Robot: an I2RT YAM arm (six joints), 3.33 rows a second.
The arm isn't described. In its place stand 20 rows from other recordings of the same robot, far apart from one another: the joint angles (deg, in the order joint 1, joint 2, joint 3, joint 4, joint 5, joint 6), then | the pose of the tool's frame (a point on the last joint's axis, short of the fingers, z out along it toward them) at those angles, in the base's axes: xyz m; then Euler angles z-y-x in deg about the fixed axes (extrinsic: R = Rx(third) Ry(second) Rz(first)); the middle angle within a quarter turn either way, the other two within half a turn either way.
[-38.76 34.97 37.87 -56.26 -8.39 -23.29] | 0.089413, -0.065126, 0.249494, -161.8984, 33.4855, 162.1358
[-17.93 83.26 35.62 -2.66 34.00 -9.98] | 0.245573, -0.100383, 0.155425, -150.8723, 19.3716, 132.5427
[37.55 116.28 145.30 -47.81 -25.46 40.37] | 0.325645, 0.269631, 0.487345, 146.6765, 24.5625, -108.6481
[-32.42 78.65 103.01 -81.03 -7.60 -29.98] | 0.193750, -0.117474, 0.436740, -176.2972, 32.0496, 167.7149
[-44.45 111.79 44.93 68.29 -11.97 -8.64] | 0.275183, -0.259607, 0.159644, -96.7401, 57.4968, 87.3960
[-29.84 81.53 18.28 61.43 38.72 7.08] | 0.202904, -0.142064, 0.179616, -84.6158, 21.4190, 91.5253
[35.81 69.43 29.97 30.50 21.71 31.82] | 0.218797, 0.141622, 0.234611, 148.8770, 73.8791, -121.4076
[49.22 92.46 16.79 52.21 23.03 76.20] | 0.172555, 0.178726, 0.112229, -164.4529, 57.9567, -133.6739
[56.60 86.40 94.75 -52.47 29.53 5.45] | 0.186658, 0.251208, 0.398843, 131.2363, 49.0538, -157.5608
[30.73 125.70 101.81 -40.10 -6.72 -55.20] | 0.402150, 0.243911, 0.185251, 89.2727, 18.3347, -160.0980
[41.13 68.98 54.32 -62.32 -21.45 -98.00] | 0.143323, 0.142445, 0.251595, 39.4232, -4.7380, -155.4941
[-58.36 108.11 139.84 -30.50 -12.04 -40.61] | 0.209691, -0.326159, 0.546640, -129.7180, 43.6706, 88.3368
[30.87 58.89 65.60 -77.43 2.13 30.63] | 0.134653, 0.078951, 0.324318, 178.8371, 17.5948, -171.7125
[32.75 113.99 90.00 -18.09 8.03 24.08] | 0.386753, 0.242856, 0.236686, 165.5717, 43.9218, -157.1162
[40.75 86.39 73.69 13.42 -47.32 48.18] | 0.250865, 0.250707, 0.382880, 137.6343, 1.9277, -89.5116
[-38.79 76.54 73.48 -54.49 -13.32 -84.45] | 0.211455, -0.159430, 0.325407, 133.5161, 33.4565, 169.8155
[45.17 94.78 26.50 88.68 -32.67 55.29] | 0.187899, 0.216276, 0.207422, 130.8405, 9.9868, -72.6661
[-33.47 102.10 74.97 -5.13 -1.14 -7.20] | 0.345254, -0.227409, 0.254816, -136.8450, 45.7449, 139.8812
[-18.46 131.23 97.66 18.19 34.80 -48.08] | 0.497098, -0.187360, 0.199187, -155.9138, 34.7705, 105.3744
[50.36 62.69 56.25 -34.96 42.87 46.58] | 0.161642, 0.157150, 0.314026, -162.9321, 61.0011, 178.7377
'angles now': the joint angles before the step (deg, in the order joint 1, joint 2, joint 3, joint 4, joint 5, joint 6). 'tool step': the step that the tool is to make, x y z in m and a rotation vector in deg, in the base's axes. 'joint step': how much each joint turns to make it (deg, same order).
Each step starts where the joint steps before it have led.
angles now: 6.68 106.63 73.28 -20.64 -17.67 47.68
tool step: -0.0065 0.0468 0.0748 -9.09 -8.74 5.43
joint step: 7.63 -4.47 10.39 -9.03 9.55 -5.05
